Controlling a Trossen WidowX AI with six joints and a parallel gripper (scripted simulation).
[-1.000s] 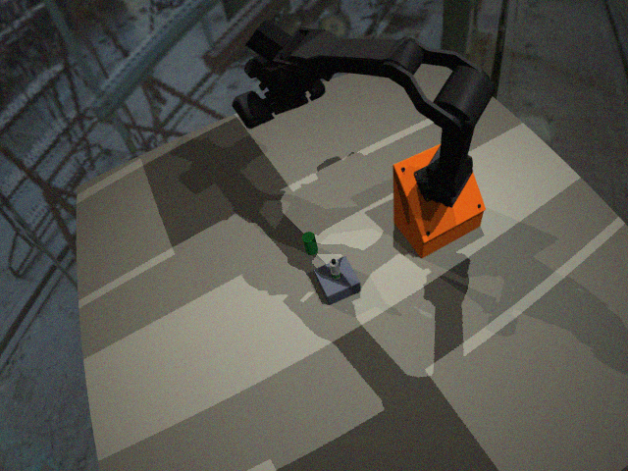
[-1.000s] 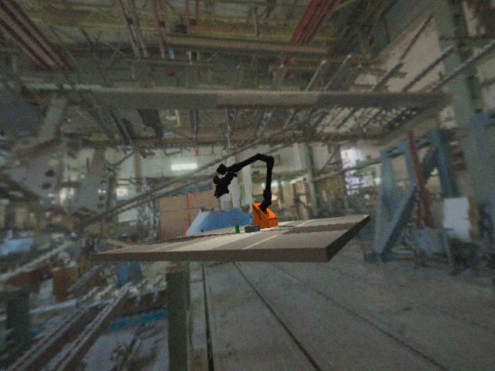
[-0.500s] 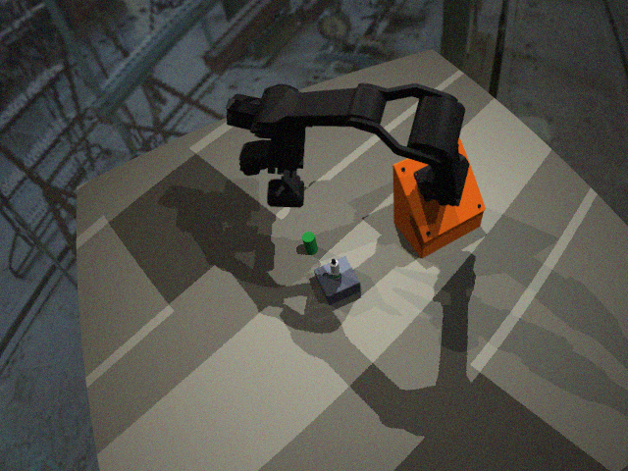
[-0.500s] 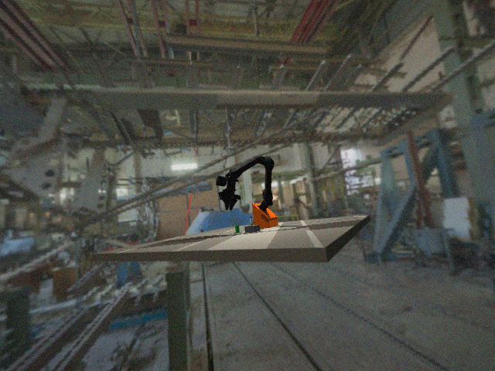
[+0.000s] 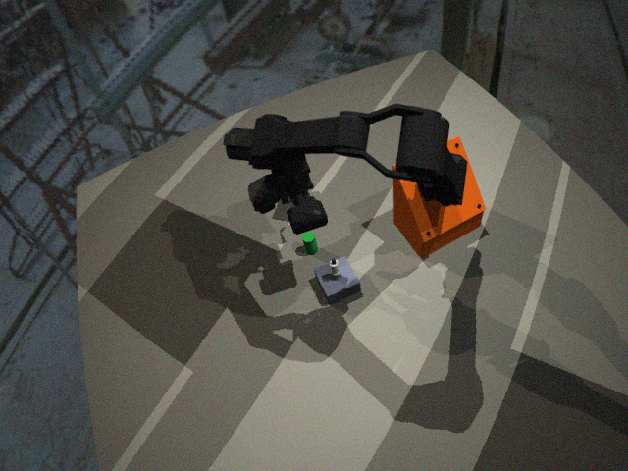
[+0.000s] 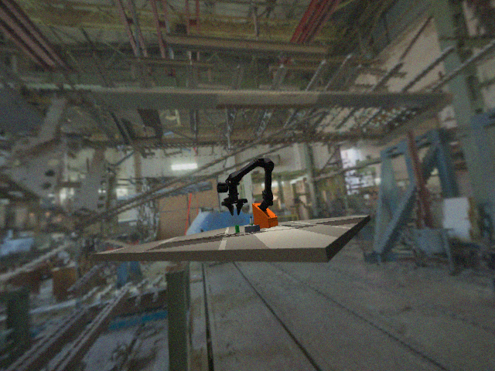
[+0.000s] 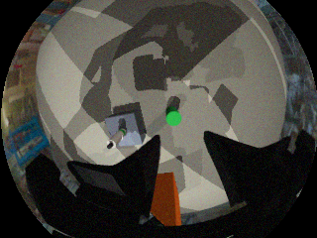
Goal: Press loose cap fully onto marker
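The marker cap lies 9 cm below my gripper tip. Also, from my gripper tip: holder block: 1 cm behind, 11 cm to the left, 10 cm below.
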